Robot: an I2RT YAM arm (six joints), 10 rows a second.
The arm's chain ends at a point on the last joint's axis. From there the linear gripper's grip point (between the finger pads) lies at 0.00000 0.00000 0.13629 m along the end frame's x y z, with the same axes.
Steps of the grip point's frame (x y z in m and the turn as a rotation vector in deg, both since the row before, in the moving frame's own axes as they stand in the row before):
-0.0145, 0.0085, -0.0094, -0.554, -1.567, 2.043
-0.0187, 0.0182, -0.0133, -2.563, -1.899, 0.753
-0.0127, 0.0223, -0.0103, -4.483, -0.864, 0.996
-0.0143, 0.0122, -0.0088, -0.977, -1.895, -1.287
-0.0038, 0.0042, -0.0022, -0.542, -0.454, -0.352
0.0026, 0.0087, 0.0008, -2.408, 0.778, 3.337
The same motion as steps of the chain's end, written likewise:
-0.0108, 0.0072, -0.0093, -0.554, -1.567, 2.043
-0.0141, 0.0121, -0.0131, -2.563, -1.899, 0.753
-0.0106, 0.0117, -0.0099, -4.483, -0.864, 0.996
-0.0098, 0.0098, -0.0087, -0.977, -1.895, -1.287
-0.0027, 0.0029, -0.0022, -0.542, -0.454, -0.352
0.0009, 0.0029, 0.0009, -2.408, 0.778, 3.337

